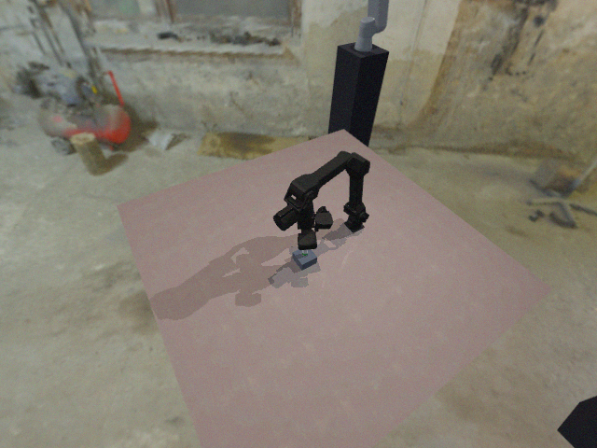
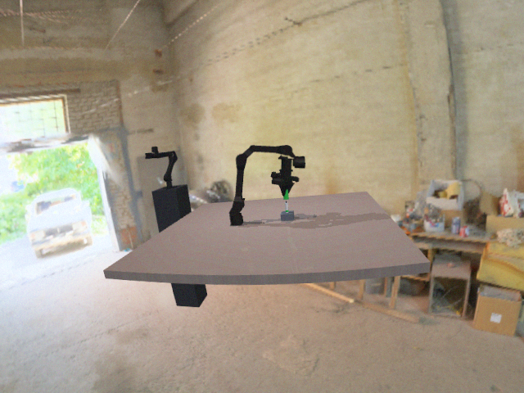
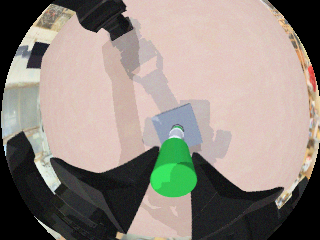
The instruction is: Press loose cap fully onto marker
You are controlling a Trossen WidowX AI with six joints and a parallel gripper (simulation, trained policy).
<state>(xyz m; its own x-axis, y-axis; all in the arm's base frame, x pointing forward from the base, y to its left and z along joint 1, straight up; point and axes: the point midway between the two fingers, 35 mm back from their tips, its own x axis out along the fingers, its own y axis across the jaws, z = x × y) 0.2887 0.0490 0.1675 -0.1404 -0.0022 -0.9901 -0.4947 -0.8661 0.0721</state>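
The grey holder block is 10 mm to the right of my gripper tip and 120 mm below it. The rest, counted from my gripper tip: green cap: 10 mm above.
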